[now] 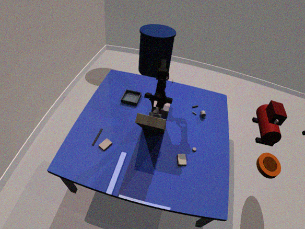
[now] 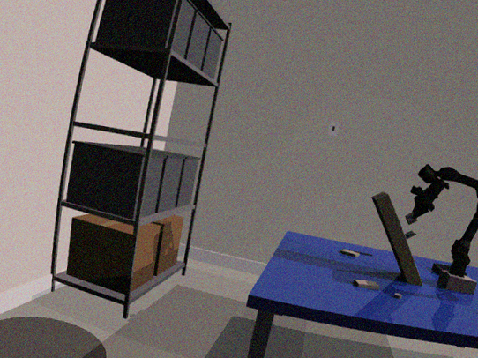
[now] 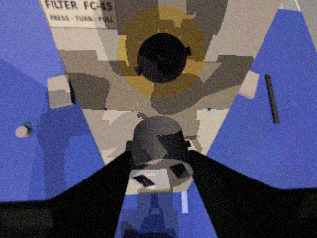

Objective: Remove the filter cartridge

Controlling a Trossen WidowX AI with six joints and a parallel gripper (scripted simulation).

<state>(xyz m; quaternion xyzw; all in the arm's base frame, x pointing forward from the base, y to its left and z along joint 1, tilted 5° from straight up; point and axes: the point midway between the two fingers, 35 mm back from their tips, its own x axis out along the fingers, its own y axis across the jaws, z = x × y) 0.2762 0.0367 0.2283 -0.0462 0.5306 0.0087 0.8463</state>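
The dark tray is 320 mm behind my gripper tip, 310 mm to the right of it and 260 mm below it. From my gripper tip the other things lie so: round grey filter cartridge (right at my gripper tip).
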